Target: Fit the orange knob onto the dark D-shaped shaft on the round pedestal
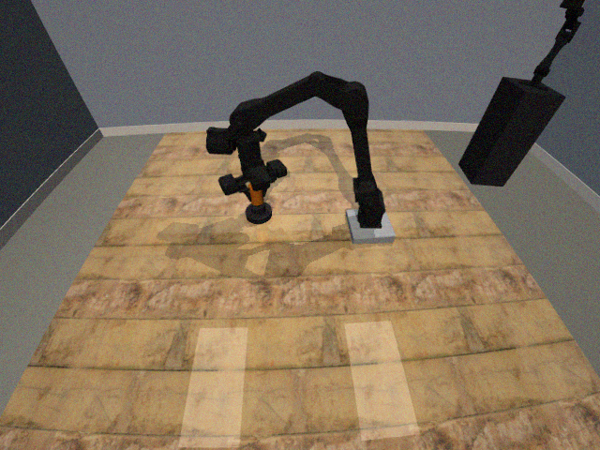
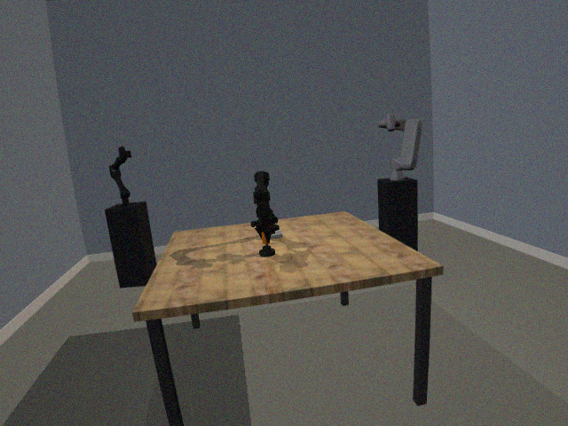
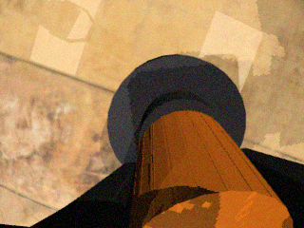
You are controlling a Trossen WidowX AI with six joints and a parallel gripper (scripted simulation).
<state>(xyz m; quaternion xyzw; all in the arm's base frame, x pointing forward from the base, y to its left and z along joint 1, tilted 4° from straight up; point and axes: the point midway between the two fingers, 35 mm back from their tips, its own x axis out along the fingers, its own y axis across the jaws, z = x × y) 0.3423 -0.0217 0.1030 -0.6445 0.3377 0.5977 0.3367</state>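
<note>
My gripper tip is 20 mm below the orange knob. Also, from my gripper tip: pedestal (40 mm below).
</note>
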